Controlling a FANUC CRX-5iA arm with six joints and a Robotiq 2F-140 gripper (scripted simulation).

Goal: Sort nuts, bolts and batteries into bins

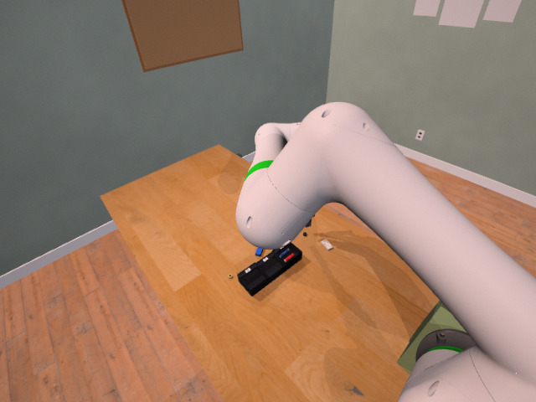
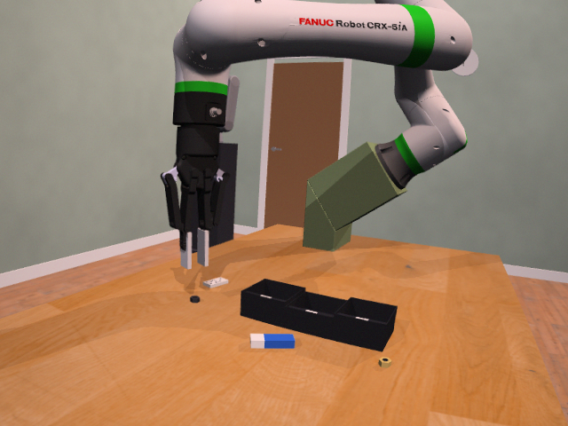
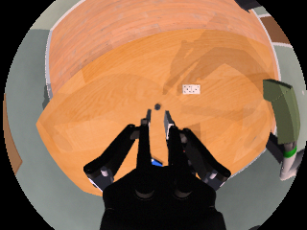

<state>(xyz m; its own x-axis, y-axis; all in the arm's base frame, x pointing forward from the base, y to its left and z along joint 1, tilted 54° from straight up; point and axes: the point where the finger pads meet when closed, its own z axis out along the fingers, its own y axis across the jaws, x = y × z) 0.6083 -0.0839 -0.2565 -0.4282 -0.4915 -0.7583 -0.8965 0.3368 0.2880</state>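
Right now the black nut is 100 mm below my hand. The rest, counted from my hand: blue battery 10 mm behind, 140 mm to the left, 90 mm below; then red battery 40 mm behind, 150 mm to the left, 90 mm below; then white domino-like tile 100 mm behind, 20 mm to the right, 100 mm below.
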